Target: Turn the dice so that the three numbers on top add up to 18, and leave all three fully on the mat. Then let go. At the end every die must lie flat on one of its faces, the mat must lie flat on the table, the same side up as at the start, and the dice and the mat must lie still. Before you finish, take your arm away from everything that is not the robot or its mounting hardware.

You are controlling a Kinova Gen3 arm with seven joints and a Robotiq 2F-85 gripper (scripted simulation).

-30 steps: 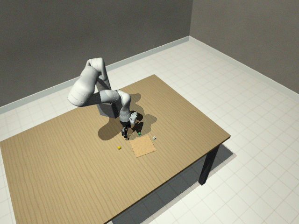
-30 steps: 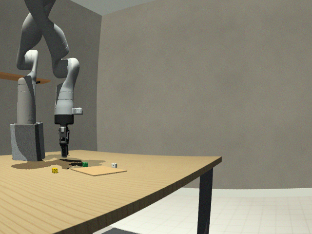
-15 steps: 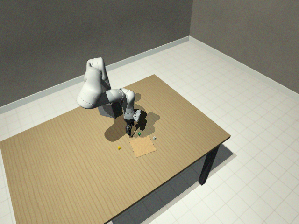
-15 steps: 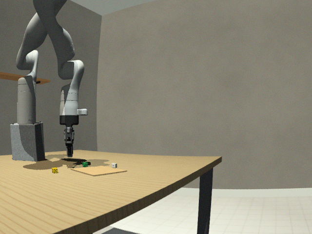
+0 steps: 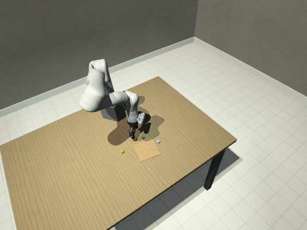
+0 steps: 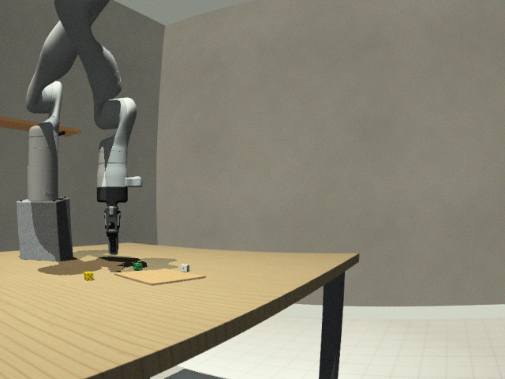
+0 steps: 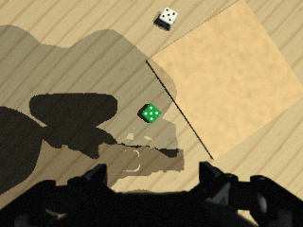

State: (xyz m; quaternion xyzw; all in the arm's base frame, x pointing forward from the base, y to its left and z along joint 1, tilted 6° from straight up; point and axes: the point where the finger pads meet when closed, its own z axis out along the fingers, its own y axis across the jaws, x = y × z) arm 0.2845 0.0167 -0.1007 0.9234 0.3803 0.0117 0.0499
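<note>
The green die lies 40 mm ahead of my hand, 40 mm to the left of it and 40 mm below it. Also, from my hand: yellow die: 60 mm ahead, 130 mm to the right, 40 mm below; then white die: 130 mm ahead, 100 mm to the left, 40 mm below; then tan mat: 130 mm ahead, 40 mm below.
</note>
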